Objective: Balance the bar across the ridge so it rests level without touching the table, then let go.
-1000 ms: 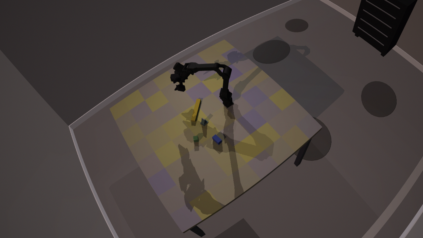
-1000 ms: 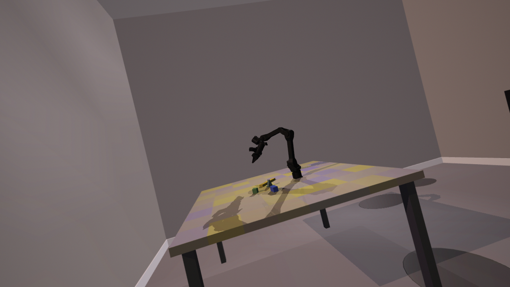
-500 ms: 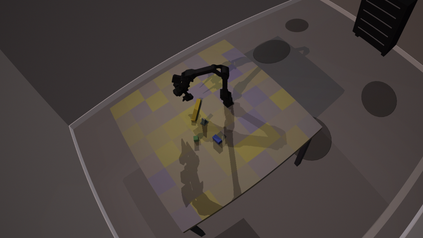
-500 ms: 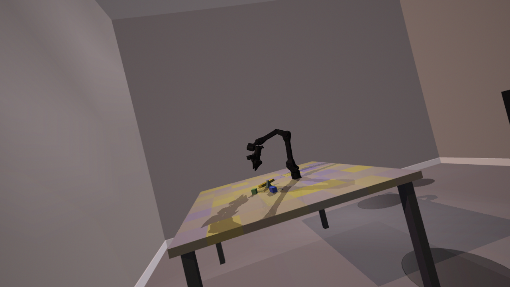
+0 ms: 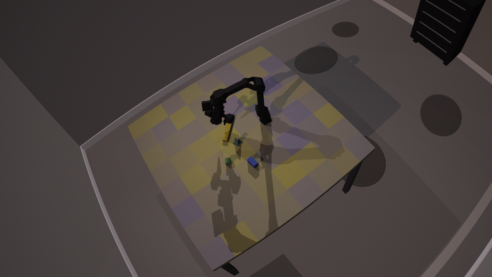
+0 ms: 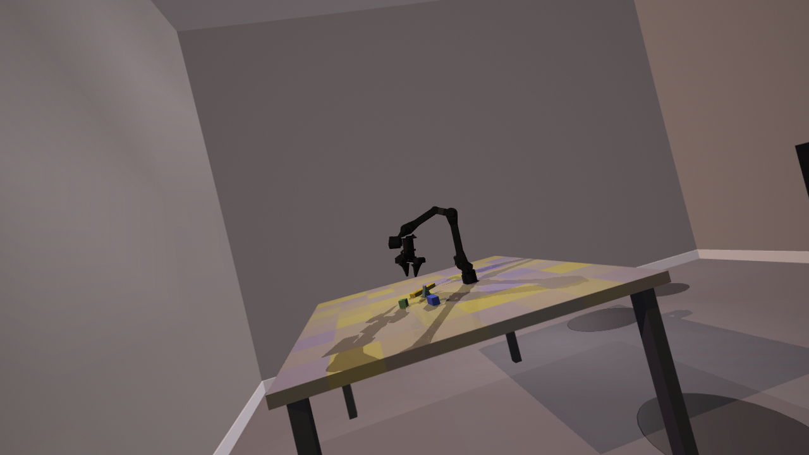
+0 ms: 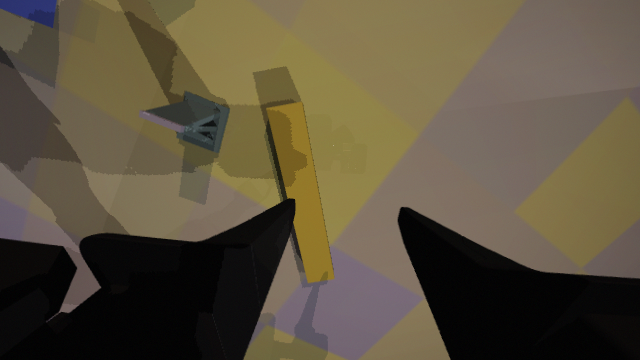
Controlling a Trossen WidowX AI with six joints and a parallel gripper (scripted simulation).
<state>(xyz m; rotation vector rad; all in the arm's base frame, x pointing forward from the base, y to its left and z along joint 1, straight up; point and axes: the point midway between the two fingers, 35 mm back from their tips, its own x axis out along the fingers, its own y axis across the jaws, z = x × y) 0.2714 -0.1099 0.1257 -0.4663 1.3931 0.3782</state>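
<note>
My gripper tip is 40 mm past the yellow bar, 10 mm to the right of it and 80 mm above it. From my gripper tip the other things lie so: blue block: 20 mm behind, 320 mm to the left, 80 mm below; green block: 100 mm ahead, 230 mm to the left, 80 mm below.
</note>
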